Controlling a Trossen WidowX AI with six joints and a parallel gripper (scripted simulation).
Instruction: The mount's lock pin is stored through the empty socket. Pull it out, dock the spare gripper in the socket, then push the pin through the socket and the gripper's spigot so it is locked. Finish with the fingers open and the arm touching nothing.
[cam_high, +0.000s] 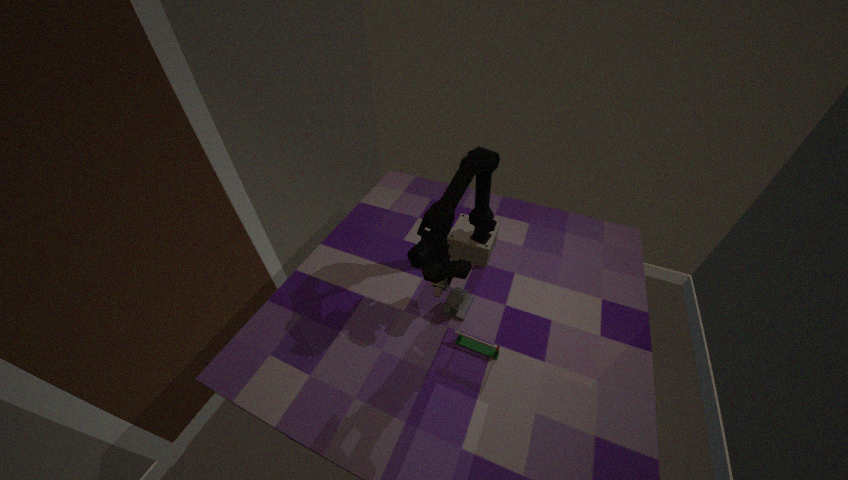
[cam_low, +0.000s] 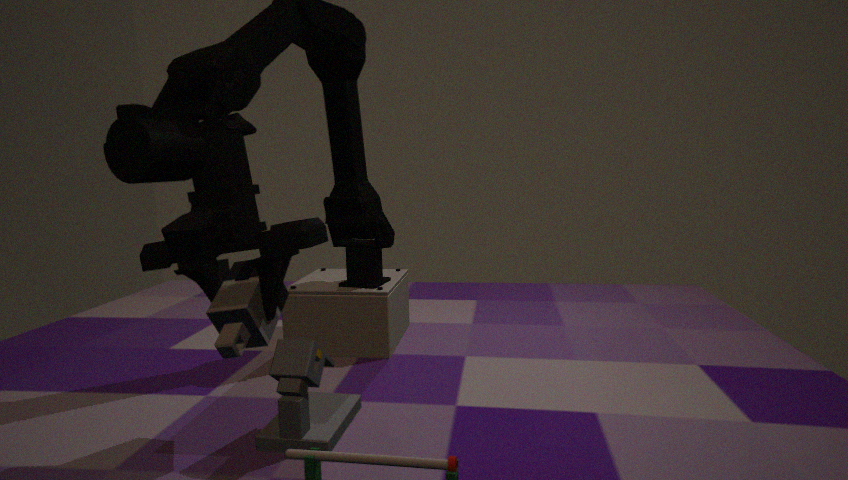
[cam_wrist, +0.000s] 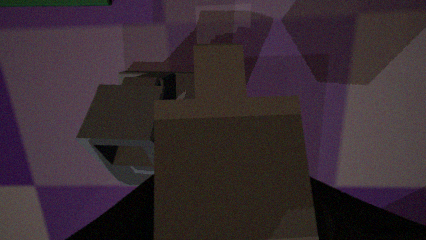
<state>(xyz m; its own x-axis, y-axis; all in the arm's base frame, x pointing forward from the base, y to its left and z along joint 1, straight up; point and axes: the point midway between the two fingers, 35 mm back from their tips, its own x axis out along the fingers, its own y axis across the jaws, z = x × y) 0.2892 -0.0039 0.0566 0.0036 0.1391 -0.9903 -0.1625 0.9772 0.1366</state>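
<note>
Now: the green rack 180 mm to the left of my gripper tip, 100 mm below it and 80 mm ahead of it. Also, from my gripper tip: grey mount: 70 mm below, 60 mm to the left, 10 mm behind; then spare gripper: 10 mm above.
</note>
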